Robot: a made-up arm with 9 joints. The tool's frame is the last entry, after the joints.
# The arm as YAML. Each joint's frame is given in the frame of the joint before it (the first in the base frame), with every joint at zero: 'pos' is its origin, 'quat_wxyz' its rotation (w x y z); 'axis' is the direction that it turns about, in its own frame. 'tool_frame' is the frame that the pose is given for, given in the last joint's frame.
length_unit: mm
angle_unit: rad
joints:
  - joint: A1
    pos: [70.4, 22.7, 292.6]
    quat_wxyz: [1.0, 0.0, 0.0, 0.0]
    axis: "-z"
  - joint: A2
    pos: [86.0, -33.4, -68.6]
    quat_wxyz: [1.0, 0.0, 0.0, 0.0]
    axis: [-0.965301, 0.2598, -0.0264]
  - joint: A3
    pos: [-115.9, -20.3, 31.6]
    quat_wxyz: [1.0, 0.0, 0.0, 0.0]
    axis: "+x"
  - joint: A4
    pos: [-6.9, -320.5, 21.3]
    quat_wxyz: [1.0, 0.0, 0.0, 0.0]
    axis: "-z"
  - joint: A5
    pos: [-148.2, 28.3, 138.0]
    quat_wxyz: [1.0, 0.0, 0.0, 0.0]
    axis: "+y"
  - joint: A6
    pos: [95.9, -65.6, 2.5]
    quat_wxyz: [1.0, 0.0, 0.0, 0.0]
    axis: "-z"
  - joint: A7
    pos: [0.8, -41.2, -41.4]
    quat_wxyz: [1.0, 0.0, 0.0, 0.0]
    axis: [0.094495, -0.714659, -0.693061]
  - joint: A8
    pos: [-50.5, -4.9, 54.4]
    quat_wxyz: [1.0, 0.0, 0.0, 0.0]
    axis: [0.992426, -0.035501, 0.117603]
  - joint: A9
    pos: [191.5, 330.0, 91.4]
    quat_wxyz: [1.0, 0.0, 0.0, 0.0]
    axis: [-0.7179, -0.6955, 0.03]
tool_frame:
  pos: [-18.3, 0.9, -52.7]
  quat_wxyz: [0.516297, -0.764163, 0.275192, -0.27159]
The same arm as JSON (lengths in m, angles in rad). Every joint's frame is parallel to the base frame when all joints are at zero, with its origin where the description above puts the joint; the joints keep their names.
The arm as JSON. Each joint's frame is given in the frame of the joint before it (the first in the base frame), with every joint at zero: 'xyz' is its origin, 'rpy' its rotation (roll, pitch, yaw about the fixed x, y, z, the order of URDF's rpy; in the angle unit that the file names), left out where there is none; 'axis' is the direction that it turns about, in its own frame. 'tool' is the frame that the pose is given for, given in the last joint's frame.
{
  "units": {
    "length": "m",
    "angle": "rad"
  },
  "joints": [
    {
      "name": "A1",
      "type": "revolute",
      "origin": {
        "xyz": [
          0.0704,
          0.0227,
          0.2926
        ]
      },
      "axis": [
        0.0,
        0.0,
        -1.0
      ]
    },
    {
      "name": "A2",
      "type": "revolute",
      "origin": {
        "xyz": [
          0.086,
          -0.0334,
          -0.0686
        ]
      },
      "axis": [
        -0.965301,
        0.2598,
        -0.0264
      ]
    },
    {
      "name": "A3",
      "type": "revolute",
      "origin": {
        "xyz": [
          -0.1159,
          -0.0203,
          0.0316
        ]
      },
      "axis": [
        1.0,
        0.0,
        0.0
      ]
    },
    {
      "name": "A4",
      "type": "revolute",
      "origin": {
        "xyz": [
          -0.0069,
          -0.3205,
          0.0213
        ]
      },
      "axis": [
        0.0,
        0.0,
        -1.0
      ]
    },
    {
      "name": "A5",
      "type": "revolute",
      "origin": {
        "xyz": [
          -0.1482,
          0.0283,
          0.138
        ]
      },
      "axis": [
        0.0,
        1.0,
        0.0
      ]
    },
    {
      "name": "A6",
      "type": "revolute",
      "origin": {
        "xyz": [
          0.0959,
          -0.0656,
          0.0025
        ]
      },
      "axis": [
        0.0,
        0.0,
        -1.0
      ]
    },
    {
      "name": "A7",
      "type": "revolute",
      "origin": {
        "xyz": [
          0.0008,
          -0.0412,
          -0.0414
        ]
      },
      "axis": [
        0.094495,
        -0.714659,
        -0.693061
      ]
    },
    {
      "name": "A8",
      "type": "revolute",
      "origin": {
        "xyz": [
          -0.0505,
          -0.0049,
          0.0544
        ]
      },
      "axis": [
        0.992426,
        -0.035501,
        0.117603
      ]
    },
    {
      "name": "A9",
      "type": "revolute",
      "origin": {
        "xyz": [
          0.1915,
          0.33,
          0.0914
        ]
      },
      "axis": [
        -0.7179,
        -0.6955,
        0.03
      ]
    }
  ],
  "tool": {
    "origin": {
      "xyz": [
        -0.0183,
        0.0009,
        -0.0527
      ],
      "rpy": [
        -1.8988,
        -0.1313,
        -0.7854
      ]
    }
  }
}

